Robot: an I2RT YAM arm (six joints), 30 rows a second.
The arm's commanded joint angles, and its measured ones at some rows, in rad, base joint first. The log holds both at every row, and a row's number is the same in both.
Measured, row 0:
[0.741, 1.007, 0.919, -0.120, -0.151, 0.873]
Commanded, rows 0 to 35:
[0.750, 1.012, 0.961, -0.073, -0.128, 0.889]
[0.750, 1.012, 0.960, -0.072, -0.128, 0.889]
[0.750, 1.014, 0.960, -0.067, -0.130, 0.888]
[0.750, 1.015, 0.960, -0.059, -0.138, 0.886]
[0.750, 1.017, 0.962, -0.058, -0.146, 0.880]
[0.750, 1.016, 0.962, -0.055, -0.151, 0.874]
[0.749, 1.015, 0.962, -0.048, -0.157, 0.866]
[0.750, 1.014, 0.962, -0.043, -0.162, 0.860]
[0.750, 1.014, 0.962, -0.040, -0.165, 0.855]
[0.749, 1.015, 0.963, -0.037, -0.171, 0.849]
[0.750, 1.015, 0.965, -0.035, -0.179, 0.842]
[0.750, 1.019, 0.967, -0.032, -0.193, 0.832]
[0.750, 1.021, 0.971, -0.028, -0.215, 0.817]
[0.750, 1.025, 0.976, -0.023, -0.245, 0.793]
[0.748, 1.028, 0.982, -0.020, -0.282, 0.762]
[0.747, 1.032, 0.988, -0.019, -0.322, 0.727]
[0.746, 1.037, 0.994, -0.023, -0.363, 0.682]
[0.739, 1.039, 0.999, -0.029, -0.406, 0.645]
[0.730, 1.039, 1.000, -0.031, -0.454, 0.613]
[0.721, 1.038, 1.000, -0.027, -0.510, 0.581]
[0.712, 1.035, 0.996, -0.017, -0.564, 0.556]
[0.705, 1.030, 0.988, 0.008, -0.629, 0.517]
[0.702, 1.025, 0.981, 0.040, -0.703, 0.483]
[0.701, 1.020, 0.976, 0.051, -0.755, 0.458]
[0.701, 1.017, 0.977, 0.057, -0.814, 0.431]
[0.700, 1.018, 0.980, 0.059, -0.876, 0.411]
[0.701, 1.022, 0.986, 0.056, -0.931, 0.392]
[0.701, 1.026, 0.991, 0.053, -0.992, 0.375]
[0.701, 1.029, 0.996, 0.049, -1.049, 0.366]
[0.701, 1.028, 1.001, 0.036, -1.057, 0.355]
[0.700, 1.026, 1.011, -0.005, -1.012, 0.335]
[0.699, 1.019, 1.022, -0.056, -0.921, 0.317]
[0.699, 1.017, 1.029, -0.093, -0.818, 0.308]
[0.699, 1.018, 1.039, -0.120, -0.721, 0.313]
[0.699, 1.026, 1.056, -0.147, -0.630, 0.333]
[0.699, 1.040, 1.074, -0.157, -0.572, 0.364]
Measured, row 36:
[0.691, 1.024, 1.004, -0.044, -0.779, 0.371]
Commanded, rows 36 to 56:
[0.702, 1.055, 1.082, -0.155, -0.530, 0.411]
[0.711, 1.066, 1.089, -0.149, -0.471, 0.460]
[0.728, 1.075, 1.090, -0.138, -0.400, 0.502]
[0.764, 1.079, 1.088, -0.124, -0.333, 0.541]
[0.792, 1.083, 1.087, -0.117, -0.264, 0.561]
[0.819, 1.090, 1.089, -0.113, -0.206, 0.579]
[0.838, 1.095, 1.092, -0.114, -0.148, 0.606]
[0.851, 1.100, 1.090, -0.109, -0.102, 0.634]
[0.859, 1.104, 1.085, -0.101, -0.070, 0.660]
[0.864, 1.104, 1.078, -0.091, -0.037, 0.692]
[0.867, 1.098, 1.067, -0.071, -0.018, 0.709]
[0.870, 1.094, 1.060, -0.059, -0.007, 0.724]
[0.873, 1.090, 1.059, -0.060, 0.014, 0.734]
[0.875, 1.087, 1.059, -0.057, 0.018, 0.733]
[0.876, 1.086, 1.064, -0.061, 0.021, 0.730]
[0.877, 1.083, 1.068, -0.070, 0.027, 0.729]
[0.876, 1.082, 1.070, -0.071, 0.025, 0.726]
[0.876, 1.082, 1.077, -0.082, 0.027, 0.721]
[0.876, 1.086, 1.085, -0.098, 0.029, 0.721]
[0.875, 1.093, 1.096, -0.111, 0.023, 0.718]
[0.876, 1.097, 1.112, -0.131, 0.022, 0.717]
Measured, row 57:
[0.866, 1.103, 1.050, -0.118, -0.031, 0.702]
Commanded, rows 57 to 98:
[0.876, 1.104, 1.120, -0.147, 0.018, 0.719]
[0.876, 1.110, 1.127, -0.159, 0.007, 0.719]
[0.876, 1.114, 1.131, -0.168, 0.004, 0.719]
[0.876, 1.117, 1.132, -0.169, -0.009, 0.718]
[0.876, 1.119, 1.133, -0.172, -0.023, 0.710]
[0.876, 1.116, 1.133, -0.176, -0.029, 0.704]
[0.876, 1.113, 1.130, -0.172, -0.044, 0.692]
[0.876, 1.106, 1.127, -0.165, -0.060, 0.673]
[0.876, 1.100, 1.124, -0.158, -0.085, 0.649]
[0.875, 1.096, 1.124, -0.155, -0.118, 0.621]
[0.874, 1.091, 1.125, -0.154, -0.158, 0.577]
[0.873, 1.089, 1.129, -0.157, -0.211, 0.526]
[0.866, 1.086, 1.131, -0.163, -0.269, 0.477]
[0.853, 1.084, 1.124, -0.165, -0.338, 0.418]
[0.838, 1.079, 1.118, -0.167, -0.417, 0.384]
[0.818, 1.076, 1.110, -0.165, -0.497, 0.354]
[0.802, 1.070, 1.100, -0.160, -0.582, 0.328]
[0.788, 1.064, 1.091, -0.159, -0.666, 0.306]
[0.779, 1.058, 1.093, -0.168, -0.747, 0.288]
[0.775, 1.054, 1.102, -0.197, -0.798, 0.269]
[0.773, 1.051, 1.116, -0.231, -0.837, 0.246]
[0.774, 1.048, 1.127, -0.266, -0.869, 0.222]
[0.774, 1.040, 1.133, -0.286, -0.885, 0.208]
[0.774, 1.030, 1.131, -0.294, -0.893, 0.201]
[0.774, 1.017, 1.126, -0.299, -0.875, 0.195]
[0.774, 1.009, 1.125, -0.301, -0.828, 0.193]
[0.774, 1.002, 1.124, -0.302, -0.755, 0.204]
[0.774, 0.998, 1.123, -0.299, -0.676, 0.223]
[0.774, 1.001, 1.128, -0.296, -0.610, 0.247]
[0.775, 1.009, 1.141, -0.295, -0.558, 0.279]
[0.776, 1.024, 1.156, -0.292, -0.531, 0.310]
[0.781, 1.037, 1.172, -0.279, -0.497, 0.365]
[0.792, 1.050, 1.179, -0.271, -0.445, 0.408]
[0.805, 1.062, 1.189, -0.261, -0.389, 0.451]
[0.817, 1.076, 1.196, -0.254, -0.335, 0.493]
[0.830, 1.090, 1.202, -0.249, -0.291, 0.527]
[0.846, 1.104, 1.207, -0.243, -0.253, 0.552]
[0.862, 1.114, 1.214, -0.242, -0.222, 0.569]
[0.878, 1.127, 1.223, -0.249, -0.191, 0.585]
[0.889, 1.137, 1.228, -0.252, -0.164, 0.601]
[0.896, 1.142, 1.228, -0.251, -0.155, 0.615]
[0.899, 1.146, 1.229, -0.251, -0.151, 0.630]
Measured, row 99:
[0.865, 1.124, 1.184, -0.273, -0.294, 0.516]
